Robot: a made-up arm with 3 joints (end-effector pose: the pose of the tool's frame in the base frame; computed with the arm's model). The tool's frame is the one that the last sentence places.
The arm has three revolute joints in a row. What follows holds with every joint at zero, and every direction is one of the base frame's.
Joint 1 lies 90.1 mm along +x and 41.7 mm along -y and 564.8 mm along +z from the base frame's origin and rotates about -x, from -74.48 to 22.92 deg.
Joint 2 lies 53.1 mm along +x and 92.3 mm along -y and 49 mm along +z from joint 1 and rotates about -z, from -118.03 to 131.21 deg.
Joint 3 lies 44.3 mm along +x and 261.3 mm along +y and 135.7 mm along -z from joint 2 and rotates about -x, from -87.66 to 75.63 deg.
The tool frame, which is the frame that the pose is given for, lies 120.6 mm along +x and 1.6 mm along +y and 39.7 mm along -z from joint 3; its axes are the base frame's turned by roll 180, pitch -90 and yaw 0 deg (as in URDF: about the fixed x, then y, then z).
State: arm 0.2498 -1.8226 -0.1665
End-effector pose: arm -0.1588 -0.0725 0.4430 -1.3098 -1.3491 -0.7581
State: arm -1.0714 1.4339 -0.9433
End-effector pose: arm 0.4573 -0.0495 0.3236 0.9797 -2.8488 0.7944
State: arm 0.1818 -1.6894 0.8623
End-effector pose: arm -0.1069 -0.0190 0.4450 -0.6230 -1.9799 -1.5768
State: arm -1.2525 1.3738 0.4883
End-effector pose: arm 0.4148 0.0101 0.3306 2.5351 -1.4697 0.4904
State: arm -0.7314 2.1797 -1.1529
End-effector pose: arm 0.2935 -0.2703 0.2234 0.1587 -2.2750 0.8386
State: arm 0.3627 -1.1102 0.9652
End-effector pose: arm 0.0108 0.0663 0.4055 1.1291 2.2607 1.8176
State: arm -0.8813 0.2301 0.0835
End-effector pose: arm 0.3630 0.1340 0.5792 -1.9137 0.9632 -1.7033
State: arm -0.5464 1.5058 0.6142
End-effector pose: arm 0.3931 -0.1855 0.3368 1.9554 -0.9688 0.6276
